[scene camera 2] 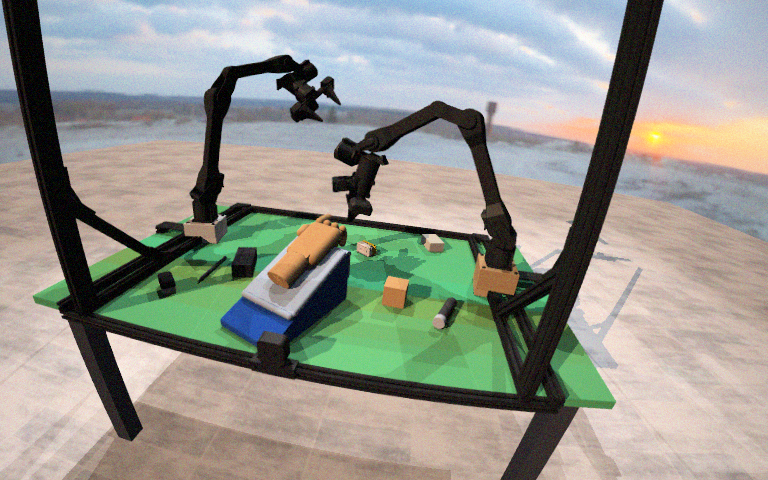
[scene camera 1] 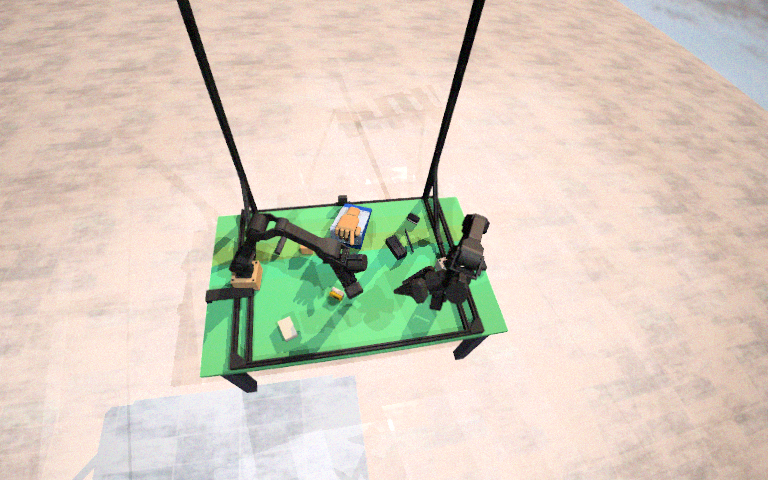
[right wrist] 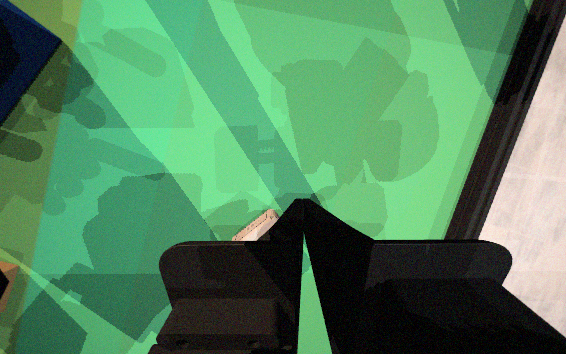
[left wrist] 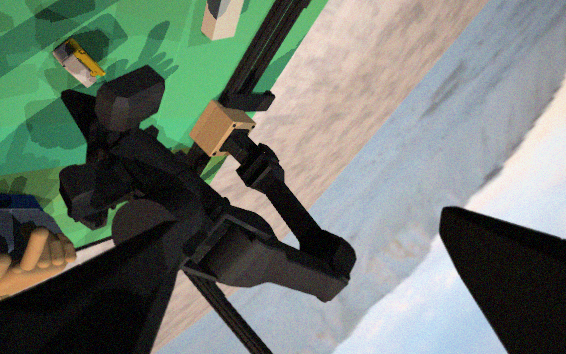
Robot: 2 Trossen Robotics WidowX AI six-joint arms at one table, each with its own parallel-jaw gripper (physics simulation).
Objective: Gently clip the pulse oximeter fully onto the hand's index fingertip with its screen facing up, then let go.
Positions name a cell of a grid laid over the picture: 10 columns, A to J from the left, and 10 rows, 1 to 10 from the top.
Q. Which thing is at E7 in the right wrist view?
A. A pulse oximeter.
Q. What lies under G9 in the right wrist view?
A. My right gripper.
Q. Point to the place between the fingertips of my right gripper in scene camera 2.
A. At E5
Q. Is my left gripper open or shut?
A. Open.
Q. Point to a pulse oximeter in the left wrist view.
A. B2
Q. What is my left gripper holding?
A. Nothing.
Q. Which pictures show my left gripper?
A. Scene camera 2, scene camera 1 and the left wrist view only.
